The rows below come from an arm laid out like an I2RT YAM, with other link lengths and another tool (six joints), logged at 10 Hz.
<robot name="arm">
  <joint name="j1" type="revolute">
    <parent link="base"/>
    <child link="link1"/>
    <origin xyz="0 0 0.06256"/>
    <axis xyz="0 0 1"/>
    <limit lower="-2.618" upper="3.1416"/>
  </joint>
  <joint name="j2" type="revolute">
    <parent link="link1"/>
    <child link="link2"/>
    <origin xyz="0.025 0.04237 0.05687" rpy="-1.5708 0 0"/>
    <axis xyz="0 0 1"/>
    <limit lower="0" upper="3.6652"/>
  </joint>
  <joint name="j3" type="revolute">
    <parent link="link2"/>
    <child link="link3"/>
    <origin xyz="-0.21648 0 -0.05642" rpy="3.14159 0 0"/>
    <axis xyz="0 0 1"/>
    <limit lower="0" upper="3.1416"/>
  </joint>
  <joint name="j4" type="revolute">
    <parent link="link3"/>
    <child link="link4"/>
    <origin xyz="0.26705 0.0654 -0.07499"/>
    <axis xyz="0 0 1"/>
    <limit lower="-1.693" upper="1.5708"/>
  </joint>
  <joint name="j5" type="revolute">
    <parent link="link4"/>
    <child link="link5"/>
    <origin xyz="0.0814 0.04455 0.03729" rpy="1.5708 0 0"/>
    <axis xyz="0 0 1"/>
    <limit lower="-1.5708" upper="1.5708"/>
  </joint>
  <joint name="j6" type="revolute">
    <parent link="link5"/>
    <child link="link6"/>
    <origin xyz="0.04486 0 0.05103" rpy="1.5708 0 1.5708"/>
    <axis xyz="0 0 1"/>
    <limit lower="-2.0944" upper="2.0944"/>
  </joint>
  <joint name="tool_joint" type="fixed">
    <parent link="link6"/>
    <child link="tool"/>
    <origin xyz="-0.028 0.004 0.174" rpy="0 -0.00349 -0.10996"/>
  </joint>
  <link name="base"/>
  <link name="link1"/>
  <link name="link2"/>
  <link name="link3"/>
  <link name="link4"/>
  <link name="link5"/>
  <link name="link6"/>
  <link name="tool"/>
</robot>
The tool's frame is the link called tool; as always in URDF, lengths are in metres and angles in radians.
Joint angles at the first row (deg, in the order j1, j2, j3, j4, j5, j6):
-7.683 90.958 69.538 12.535 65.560 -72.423
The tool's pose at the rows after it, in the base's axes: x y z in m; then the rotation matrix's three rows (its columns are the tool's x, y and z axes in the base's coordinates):
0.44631, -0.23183, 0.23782; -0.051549, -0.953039, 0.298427; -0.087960, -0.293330, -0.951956; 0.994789, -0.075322, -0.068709
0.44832, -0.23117, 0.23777; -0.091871, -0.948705, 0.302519; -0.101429, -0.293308, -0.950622; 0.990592, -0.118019, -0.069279
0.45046, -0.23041, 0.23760; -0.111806, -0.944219, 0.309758; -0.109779, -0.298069, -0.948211; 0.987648, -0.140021, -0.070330
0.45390, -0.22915, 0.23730; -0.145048, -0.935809, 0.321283; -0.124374, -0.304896, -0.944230; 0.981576, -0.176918, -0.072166
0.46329, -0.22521, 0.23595; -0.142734, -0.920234, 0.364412; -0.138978, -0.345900, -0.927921; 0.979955, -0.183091, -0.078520
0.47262, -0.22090, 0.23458; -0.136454, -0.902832, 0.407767; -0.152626, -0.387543, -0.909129; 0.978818, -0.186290, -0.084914
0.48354, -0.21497, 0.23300; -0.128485, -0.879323, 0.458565; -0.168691, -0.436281, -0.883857; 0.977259, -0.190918, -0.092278
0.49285, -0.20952, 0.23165; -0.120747, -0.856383, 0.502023; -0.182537, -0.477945, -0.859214; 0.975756, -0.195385, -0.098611
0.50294, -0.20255, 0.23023; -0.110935, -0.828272, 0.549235; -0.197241, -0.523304, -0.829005; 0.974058, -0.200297, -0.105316
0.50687, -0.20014, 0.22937; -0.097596, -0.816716, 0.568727; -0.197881, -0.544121, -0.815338; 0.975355, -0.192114, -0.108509
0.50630, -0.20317, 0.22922; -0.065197, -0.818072, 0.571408; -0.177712, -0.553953, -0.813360; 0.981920, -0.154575, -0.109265
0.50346, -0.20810, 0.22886; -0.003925, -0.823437, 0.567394; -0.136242, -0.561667, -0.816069; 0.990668, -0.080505, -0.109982
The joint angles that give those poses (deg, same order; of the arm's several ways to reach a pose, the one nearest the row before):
-7.399 90.957 69.537 12.556 64.948 -71.330
-7.399 90.957 69.537 12.557 64.707 -68.882
-7.398 90.957 69.538 12.557 64.271 -67.636
-7.399 90.958 69.538 12.535 63.570 -65.516
-7.398 90.957 69.537 12.535 60.904 -65.341
-7.420 90.958 69.539 12.534 58.151 -65.363
-7.420 90.957 69.536 12.536 54.872 -65.363
-7.464 90.959 69.538 12.536 51.944 -65.363
-7.465 90.958 69.538 12.535 48.708 -65.385
-7.551 90.979 69.538 12.534 47.244 -65.997
-7.989 90.958 69.538 12.557 46.610 -68.292
-8.470 90.957 69.538 12.535 46.391 -72.598

